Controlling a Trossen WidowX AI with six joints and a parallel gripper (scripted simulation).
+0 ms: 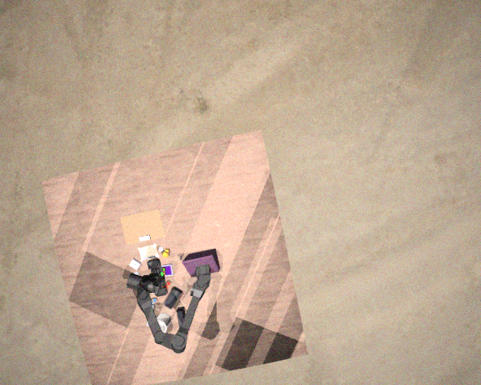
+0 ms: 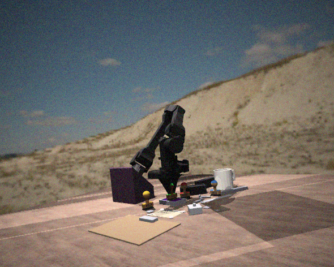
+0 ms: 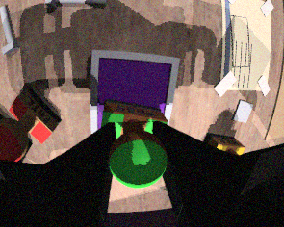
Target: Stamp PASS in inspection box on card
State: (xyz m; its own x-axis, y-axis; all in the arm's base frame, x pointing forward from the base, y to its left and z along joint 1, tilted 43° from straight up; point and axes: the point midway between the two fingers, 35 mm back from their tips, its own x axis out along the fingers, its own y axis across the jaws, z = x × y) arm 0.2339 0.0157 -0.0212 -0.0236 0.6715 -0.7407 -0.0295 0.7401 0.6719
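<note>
My gripper tip is right at the green-knobbed PASS stamp. From my gripper tip the other things lie so: yellow-knobbed stamp 40 mm behind, 100 mm to the right, 20 mm below; then purple ink pad 30 mm below; then red stamp 80 mm to the left, 20 mm below.
</note>
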